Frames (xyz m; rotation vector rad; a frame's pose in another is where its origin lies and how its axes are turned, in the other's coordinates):
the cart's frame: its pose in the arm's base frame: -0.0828 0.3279 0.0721 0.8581 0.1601 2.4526
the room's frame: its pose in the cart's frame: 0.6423 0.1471 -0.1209 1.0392 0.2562 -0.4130
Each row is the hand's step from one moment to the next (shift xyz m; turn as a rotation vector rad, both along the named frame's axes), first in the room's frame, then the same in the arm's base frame.
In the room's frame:
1: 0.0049 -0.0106 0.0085 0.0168 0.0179 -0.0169
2: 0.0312 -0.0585 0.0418 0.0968 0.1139 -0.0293
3: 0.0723 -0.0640 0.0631 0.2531 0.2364 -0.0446
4: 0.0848 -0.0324 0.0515 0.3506 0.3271 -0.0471
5: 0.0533 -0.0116 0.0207 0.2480 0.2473 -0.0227
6: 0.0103 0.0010 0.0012 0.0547 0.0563 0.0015
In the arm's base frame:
1: 0.0023 0.0114 -0.0086 -0.0241 -0.0043 0.0170
2: 0.0063 0.0620 -0.0475 -0.0928 0.0219 0.1188
3: -0.0093 0.1058 -0.0449 -0.2200 0.0921 0.2550
4: -0.0269 0.0998 -0.0141 -0.2949 0.1382 0.3551
5: -0.0250 0.0527 -0.0020 -0.2016 0.1024 0.2684
6: -0.0068 0.0076 0.0024 -0.0401 0.0269 0.0619

